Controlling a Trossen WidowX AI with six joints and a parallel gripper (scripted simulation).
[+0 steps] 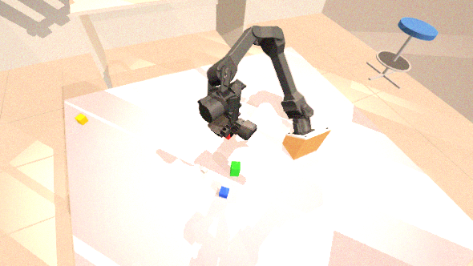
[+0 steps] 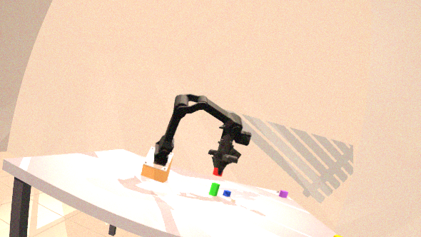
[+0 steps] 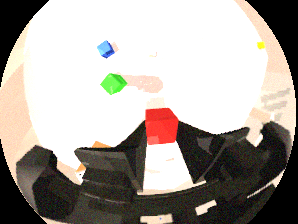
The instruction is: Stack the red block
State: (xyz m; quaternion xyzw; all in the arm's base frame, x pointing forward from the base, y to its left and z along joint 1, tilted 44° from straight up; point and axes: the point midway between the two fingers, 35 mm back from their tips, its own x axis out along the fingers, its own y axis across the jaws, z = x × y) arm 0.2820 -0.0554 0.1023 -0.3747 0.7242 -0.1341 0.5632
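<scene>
The blue block lies 9 cm ahead of my gripper tip, 15 cm to the left of it and 11 cm below it. Round my gripper tip: red block (1 cm above); yellow block (47 cm ahead, 41 cm to the right, 11 cm below); purple block (52 cm ahead, 47 cm to the left, 10 cm below).
</scene>
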